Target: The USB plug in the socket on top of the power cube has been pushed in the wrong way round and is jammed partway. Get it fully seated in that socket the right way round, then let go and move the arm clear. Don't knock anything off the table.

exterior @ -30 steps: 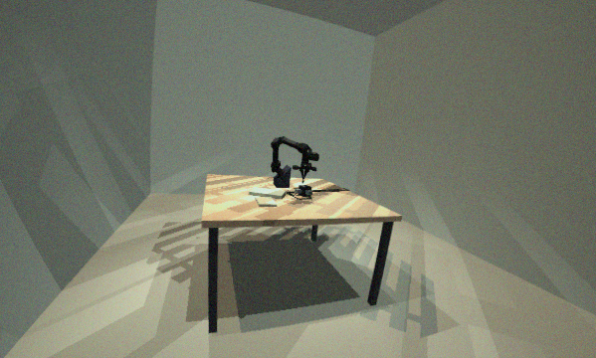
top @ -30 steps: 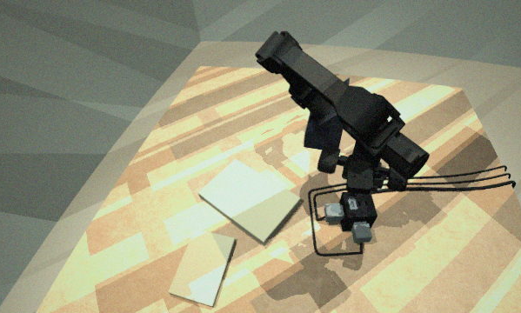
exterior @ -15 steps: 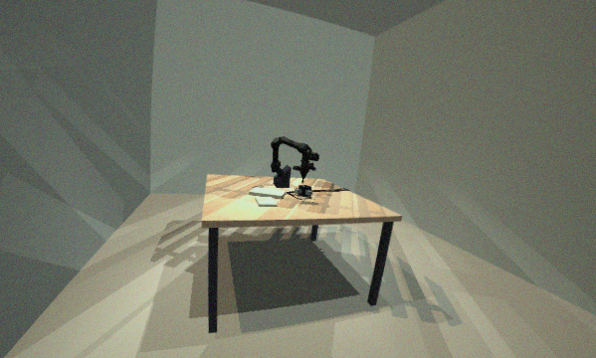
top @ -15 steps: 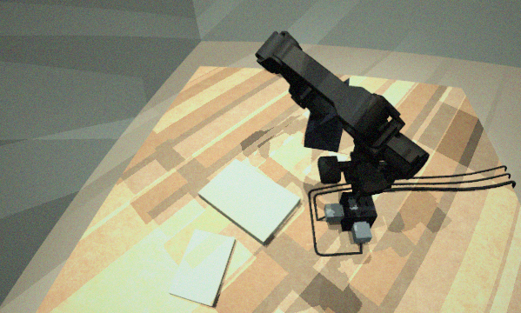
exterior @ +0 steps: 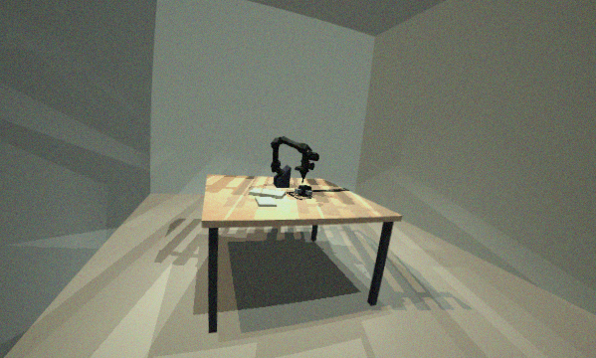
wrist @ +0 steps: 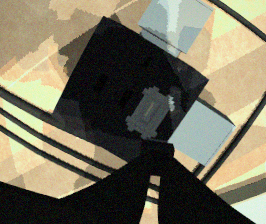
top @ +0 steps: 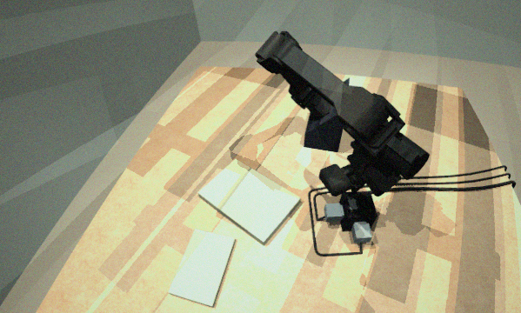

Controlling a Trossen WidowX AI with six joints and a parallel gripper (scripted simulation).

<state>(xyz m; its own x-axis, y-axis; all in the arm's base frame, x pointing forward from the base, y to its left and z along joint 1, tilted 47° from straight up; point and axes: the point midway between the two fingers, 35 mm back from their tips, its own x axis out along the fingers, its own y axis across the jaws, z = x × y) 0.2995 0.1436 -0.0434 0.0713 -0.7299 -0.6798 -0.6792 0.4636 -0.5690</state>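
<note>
Now: the grey USB plug 20 mm below my gripper tip.
</note>
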